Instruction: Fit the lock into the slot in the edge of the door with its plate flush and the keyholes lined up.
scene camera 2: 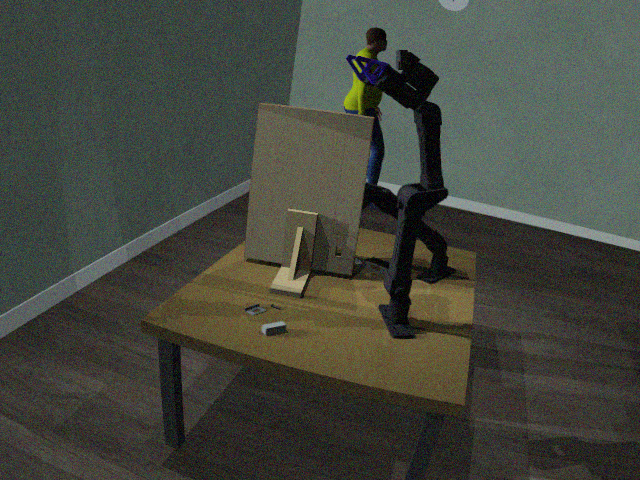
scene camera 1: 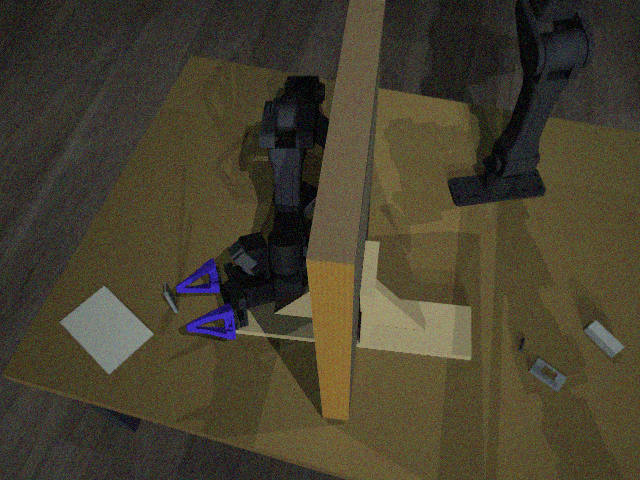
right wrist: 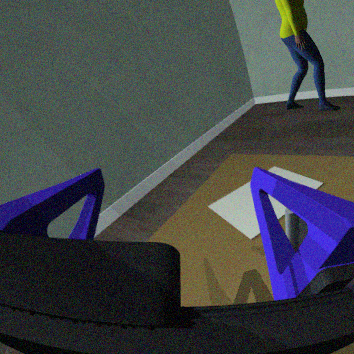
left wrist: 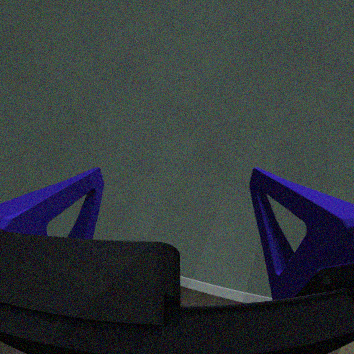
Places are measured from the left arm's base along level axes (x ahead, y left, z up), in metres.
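Where they show: left gripper, fingertip midpoint: point(scene camera 2: 351, 57) point(left wrist: 176, 175); right gripper, fingertip midpoint: point(scene camera 1: 181, 307) point(right wrist: 176, 175); left arm's base at its link origin: point(scene camera 2: 395, 322) point(scene camera 1: 495, 188); right arm's base at its link origin: point(scene camera 2: 436, 274).
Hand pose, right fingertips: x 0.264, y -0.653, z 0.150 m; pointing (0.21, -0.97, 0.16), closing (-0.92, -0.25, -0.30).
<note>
Each offset is from my right fingertips to the top centre of the thing. "spot": to the spot under its first point.
The door @(0.000 m ahead, 0.282 m left, 0.410 m up) point(scene camera 1: 341, 155) point(scene camera 2: 310, 165) stands upright. A small hole point(scene camera 2: 338, 252) shows low in its face near the right edge in scene camera 2; the slot in its edge is not visible. A slim grey piece, apparently the lock @(0.081 m back, 0.046 m right, 0.074 m down) point(scene camera 1: 169, 299) point(right wrist: 295, 227), is on the table left of the door in scene camera 1. My right gripper point(scene camera 1: 181, 309) point(right wrist: 176, 175) is open and empty, its fingertips close to that piece in scene camera 1; in the right wrist view the piece shows through one finger's opening. My left gripper point(scene camera 2: 352, 57) point(left wrist: 176, 175) is open and empty, high above the door.
A white square @(spot: 0.050 m back, 0.181 m right, 0.149 m down) point(scene camera 1: 105, 330) point(right wrist: 237, 206) lies beyond the grey piece. A wooden foot @(spot: 0.052 m ahead, 0.455 m left, 0.132 m down) point(scene camera 1: 444, 330) point(scene camera 2: 286, 285) supports the door. Past it lie a small grey frame @(0.154 m ahead, 0.620 m left, 0.140 m down) point(scene camera 1: 535, 367), a dark bit @(spot: 0.093 m ahead, 0.591 m left, 0.145 m down) point(scene camera 1: 521, 343) point(scene camera 2: 276, 306) and a pale block @(0.107 m ahead, 0.738 m left, 0.128 m down) point(scene camera 1: 603, 338) point(scene camera 2: 273, 328). A person point(scene camera 2: 356, 98) point(right wrist: 292, 20) stands behind.
</note>
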